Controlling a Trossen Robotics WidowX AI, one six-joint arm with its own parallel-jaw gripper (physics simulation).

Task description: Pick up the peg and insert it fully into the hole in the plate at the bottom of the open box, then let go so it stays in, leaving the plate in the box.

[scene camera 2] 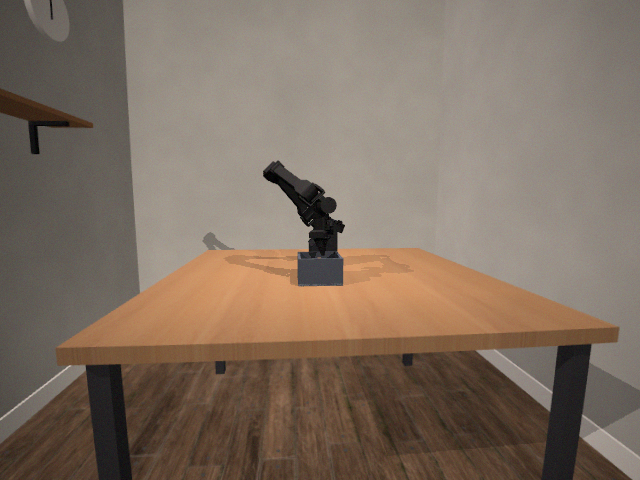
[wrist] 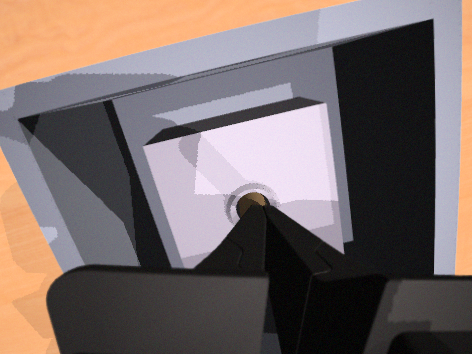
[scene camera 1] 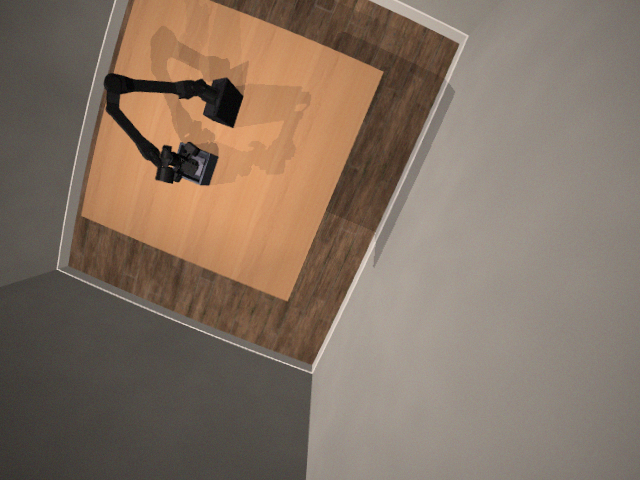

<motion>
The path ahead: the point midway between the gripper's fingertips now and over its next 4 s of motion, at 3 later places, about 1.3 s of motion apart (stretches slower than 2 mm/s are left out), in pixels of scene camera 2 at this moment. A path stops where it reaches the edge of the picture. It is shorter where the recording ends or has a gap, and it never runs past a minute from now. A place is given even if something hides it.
My gripper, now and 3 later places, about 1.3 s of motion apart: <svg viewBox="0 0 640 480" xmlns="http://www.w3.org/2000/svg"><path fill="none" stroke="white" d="M322 255L323 258L322 247L320 212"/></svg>
</motion>
